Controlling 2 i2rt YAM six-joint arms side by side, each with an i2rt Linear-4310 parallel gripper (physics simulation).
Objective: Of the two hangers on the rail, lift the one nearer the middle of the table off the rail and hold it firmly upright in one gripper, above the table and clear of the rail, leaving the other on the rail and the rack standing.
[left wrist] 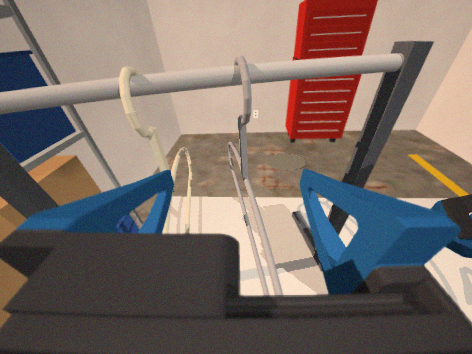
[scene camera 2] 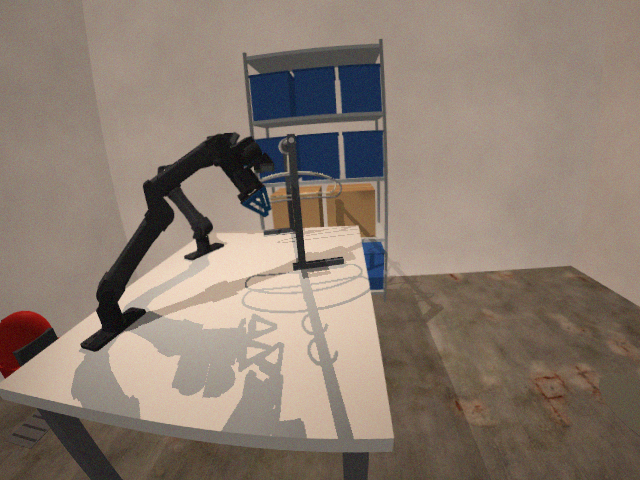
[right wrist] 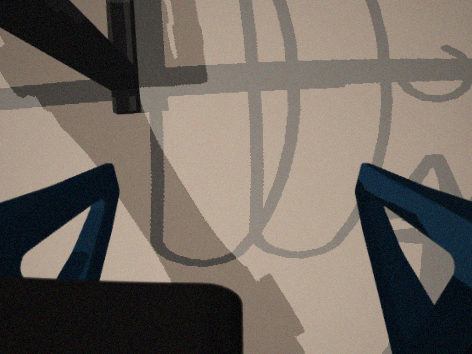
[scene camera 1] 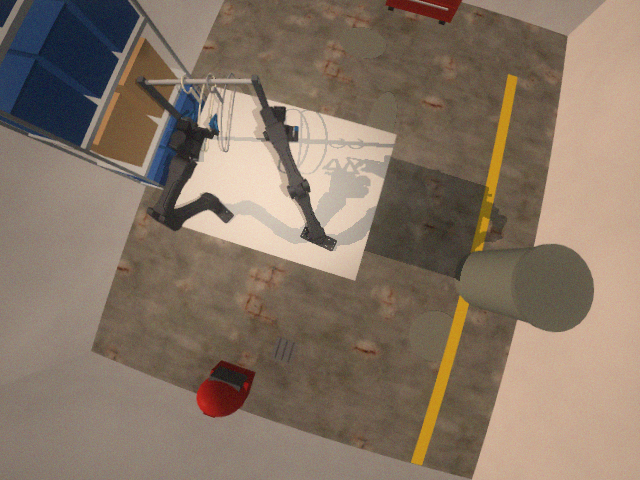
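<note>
A grey hanger (scene camera 1: 226, 149) (left wrist: 246, 97) hangs by its hook on the rail (scene camera 1: 235, 81) (left wrist: 325, 68), nearer the table's middle. A cream hanger (scene camera 1: 183, 85) (left wrist: 127, 102) hangs farther left on it. The rack (scene camera 2: 296, 217) (left wrist: 372, 125) stands upright. My left gripper (scene camera 1: 214, 125) (left wrist: 236, 176) is open and empty, below rail height; in the left wrist view the grey hanger runs between its spread fingers, but the depth is unclear. The cream hanger passes close to its left-hand finger there. My right gripper (scene camera 1: 294, 132) (scene camera 2: 265, 210) (right wrist: 237, 177) is open and empty above the table, right of the rack.
The right arm's gripper (left wrist: 457, 220) shows at the right edge of the left wrist view. A shelf unit (scene camera 2: 383, 98) with blue bins and cardboard boxes stands past the table end. A red cabinet (scene camera 1: 429, 6) (left wrist: 327, 95) stands beyond the rail. Shadows of hangers and arms cross the tabletop.
</note>
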